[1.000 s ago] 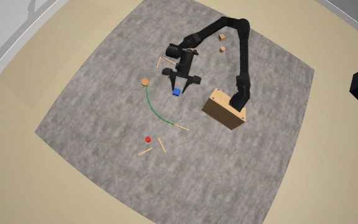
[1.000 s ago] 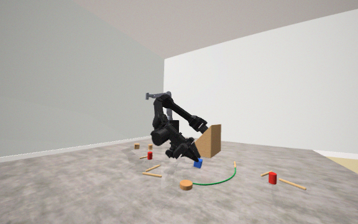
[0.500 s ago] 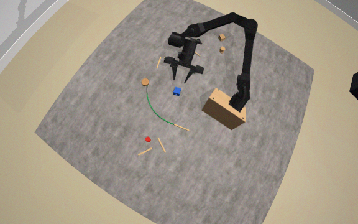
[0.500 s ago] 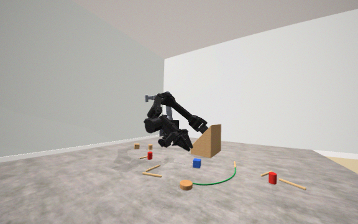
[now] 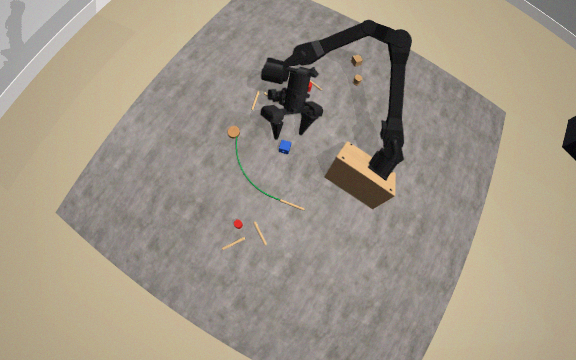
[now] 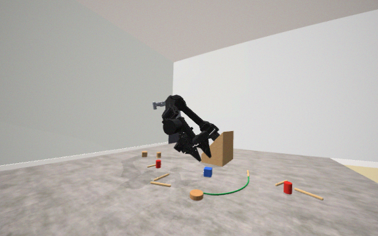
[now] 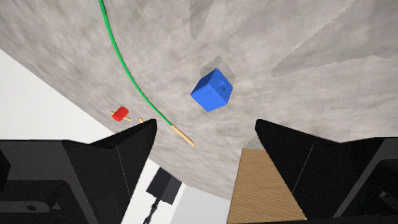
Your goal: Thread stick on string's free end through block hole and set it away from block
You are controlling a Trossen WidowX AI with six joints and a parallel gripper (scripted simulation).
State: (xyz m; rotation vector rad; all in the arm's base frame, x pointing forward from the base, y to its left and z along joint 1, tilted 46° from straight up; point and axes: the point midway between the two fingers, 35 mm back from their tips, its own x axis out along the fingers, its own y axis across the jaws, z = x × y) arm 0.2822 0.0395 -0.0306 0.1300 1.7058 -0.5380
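The blue block is 50 mm below my gripper tip and 10 mm to the left of it. Round my gripper tip: wooden cylinder: 370 mm to the right, 50 mm below, 30 mm behind; then small wooden cube: 450 mm to the right, 50 mm below, 20 mm ahead; then round wooden button: 160 mm ahead, 80 mm to the left, 60 mm below.
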